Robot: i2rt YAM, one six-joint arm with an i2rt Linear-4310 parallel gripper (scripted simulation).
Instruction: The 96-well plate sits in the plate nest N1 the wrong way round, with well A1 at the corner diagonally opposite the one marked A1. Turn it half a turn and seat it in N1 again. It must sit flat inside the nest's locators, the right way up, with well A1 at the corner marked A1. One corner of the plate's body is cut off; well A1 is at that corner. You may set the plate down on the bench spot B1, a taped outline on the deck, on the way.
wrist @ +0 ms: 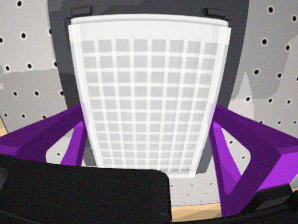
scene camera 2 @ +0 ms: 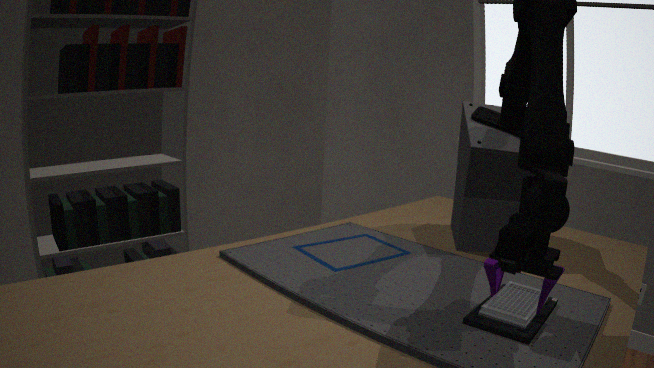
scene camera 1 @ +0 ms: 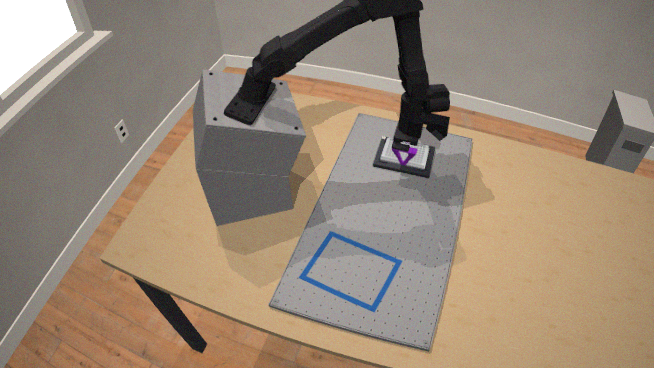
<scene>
I see my gripper and a white 96-well plate.
My gripper is seen too in the wrist view and in scene camera 1.
</scene>
